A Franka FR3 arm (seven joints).
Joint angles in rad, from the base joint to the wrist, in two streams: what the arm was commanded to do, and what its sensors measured. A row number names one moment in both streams.
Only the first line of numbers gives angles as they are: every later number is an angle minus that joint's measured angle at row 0.
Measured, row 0:
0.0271, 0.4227, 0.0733, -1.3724, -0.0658, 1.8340, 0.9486
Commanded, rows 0 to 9:
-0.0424, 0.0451, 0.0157, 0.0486, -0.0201, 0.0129, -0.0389
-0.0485, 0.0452, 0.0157, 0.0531, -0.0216, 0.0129, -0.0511
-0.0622, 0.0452, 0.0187, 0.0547, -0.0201, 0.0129, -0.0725
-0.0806, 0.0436, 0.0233, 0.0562, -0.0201, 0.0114, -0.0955
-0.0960, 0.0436, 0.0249, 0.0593, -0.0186, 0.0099, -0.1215
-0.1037, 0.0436, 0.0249, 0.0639, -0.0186, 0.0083, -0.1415
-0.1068, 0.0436, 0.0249, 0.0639, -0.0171, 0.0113, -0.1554
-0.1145, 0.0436, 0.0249, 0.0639, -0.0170, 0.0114, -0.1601
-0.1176, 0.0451, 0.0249, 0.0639, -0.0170, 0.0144, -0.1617
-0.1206, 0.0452, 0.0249, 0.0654, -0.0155, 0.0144, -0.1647
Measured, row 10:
-0.0927, 0.0232, 0.0036, 0.0369, -0.0013, 0.0001, -0.1299
